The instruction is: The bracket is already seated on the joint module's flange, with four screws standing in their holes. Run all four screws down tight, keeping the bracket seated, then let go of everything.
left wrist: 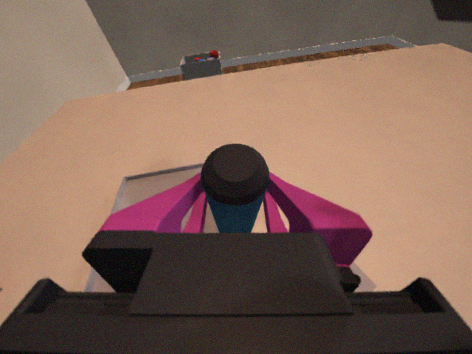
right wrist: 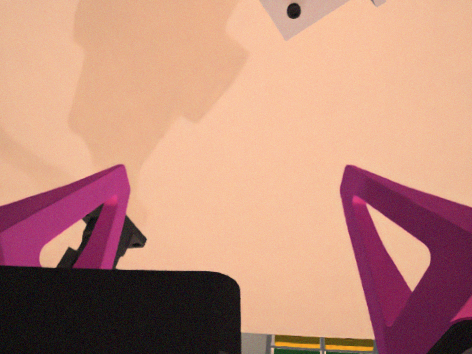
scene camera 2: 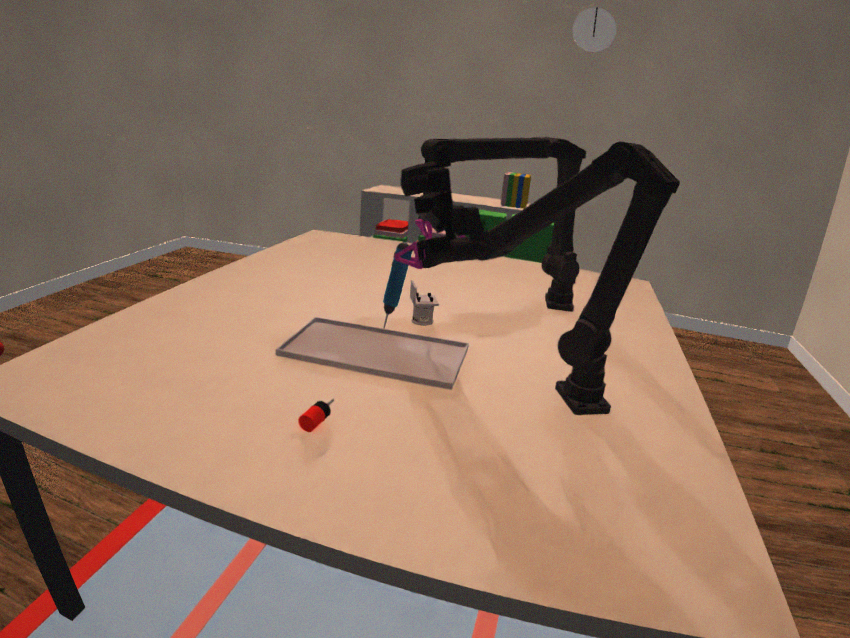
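Pixels of known places: left gripper, between the fingertips: (left wrist: 235,177) (scene camera 2: 398,256); right gripper, between the fingertips: (right wrist: 235,176); left arm's base, origin of its link: (scene camera 2: 581,399); right arm's base, origin of its link: (scene camera 2: 558,304).
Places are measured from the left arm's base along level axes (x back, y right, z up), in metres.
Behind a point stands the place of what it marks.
Note:
The bracket (scene camera 2: 428,300) @(z 0.066, x -0.281, y 0.423 m) sits on the grey joint module (scene camera 2: 422,315) @(z 0.029, x -0.298, y 0.405 m) behind the tray, with dark screw heads on it. In the right wrist view a corner of the bracket (right wrist: 315,12) @(z 0.066, x -0.287, y 0.462 m) shows at the top edge with one dark screw head (right wrist: 293,10) @(z 0.074, x -0.275, y 0.450 m). My left gripper (scene camera 2: 409,255) @(z 0.201, x -0.378, y 0.375 m) (left wrist: 235,177) @(z 0.201, x -0.378, y 0.375 m) is shut on the blue screwdriver (scene camera 2: 395,280) @(z 0.146, x -0.384, y 0.348 m) (left wrist: 235,215) @(z 0.205, x -0.349, y 0.359 m) and holds it nearly upright, tip down, beside the joint module at the tray's far rim. My right gripper (scene camera 2: 427,228) (right wrist: 235,176) @(z 0.218, x -0.239, y 0.464 m) is open, above and behind the joint module. How deep the screws stand is too small to tell.
A shallow grey tray (scene camera 2: 363,369) @(z 0.010, x -0.468, y 0.127 m) lies in front of the joint module. A red and black screwdriver (scene camera 2: 315,416) @(z 0.029, x -0.563, y -0.090 m) lies nearer the table's front edge. The two arms are close together above the module. A shelf unit (scene camera 2: 371,214) stands behind the table.

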